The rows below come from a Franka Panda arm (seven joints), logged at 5 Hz.
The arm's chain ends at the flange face. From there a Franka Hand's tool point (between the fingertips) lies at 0.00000 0.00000 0.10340 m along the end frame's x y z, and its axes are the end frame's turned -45 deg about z.
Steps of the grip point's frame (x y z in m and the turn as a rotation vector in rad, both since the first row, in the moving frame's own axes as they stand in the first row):
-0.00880 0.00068 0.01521 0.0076 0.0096 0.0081
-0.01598 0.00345 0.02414 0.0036 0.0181 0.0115
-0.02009 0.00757 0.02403 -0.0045 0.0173 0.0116
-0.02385 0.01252 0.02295 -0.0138 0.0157 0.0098
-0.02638 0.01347 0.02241 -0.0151 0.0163 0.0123
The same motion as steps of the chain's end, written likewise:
-0.00589 0.00796 0.01522 0.0122 0.0014 0.0081
-0.00993 0.01532 0.02416 0.0153 0.0103 0.0115
-0.01045 0.02049 0.02405 0.0091 0.0154 0.0116
-0.01017 0.02585 0.02297 0.0013 0.0209 0.0098
-0.01142 0.02825 0.02244 0.0008 0.0222 0.0123

